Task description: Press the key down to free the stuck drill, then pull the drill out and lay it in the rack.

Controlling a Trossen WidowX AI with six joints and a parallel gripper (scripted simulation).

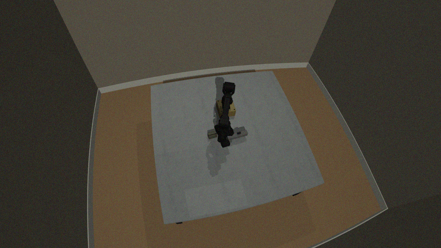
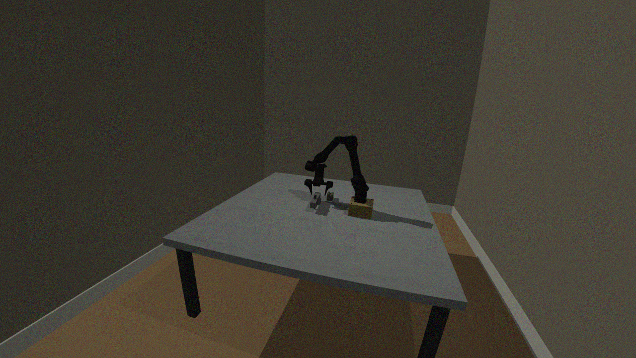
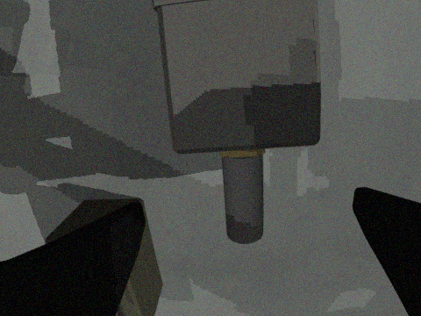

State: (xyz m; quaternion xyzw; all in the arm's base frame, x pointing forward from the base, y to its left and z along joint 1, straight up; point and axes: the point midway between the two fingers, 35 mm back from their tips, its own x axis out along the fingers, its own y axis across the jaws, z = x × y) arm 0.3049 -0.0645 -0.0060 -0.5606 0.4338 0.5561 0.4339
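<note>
My gripper tip is now 6 cm to the right of the drill, 2 cm past it and 1 cm below it. From my gripper tip the other things lie so: rack: 6 cm to the right, 6 cm behind, 2 cm below; small dark key: 14 cm to the left, 4 cm behind, 2 cm above; grey housing block: 12 cm to the left, 3 cm behind, 1 cm above.
</note>
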